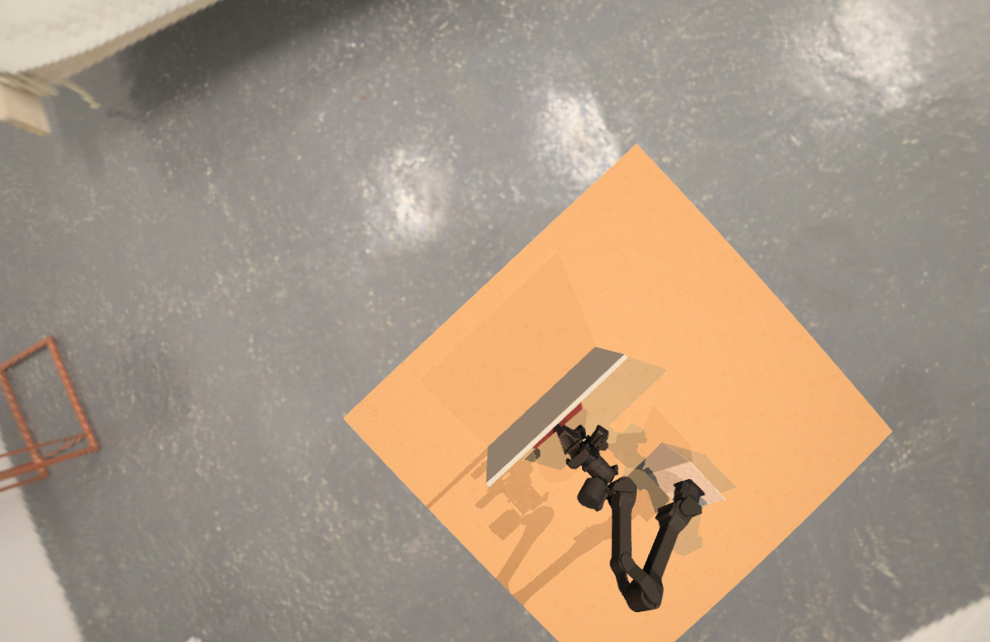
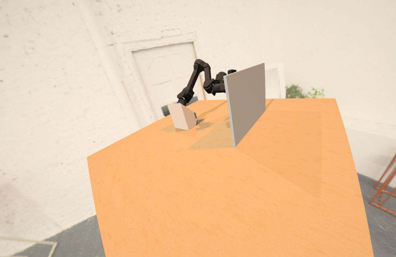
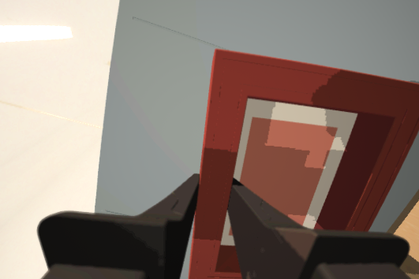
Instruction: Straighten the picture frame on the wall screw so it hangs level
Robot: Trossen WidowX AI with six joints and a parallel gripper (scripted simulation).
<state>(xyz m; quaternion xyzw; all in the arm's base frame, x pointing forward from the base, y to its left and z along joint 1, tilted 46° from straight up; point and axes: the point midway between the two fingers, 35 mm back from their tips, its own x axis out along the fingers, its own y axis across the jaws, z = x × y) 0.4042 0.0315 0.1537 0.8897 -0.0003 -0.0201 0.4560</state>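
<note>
My gripper tip is now 1 cm to the left of the dark red picture frame and 5 cm above it. Round my gripper tip: grey wall panel: 2 cm ahead, 1 cm to the right, 7 cm below.
</note>
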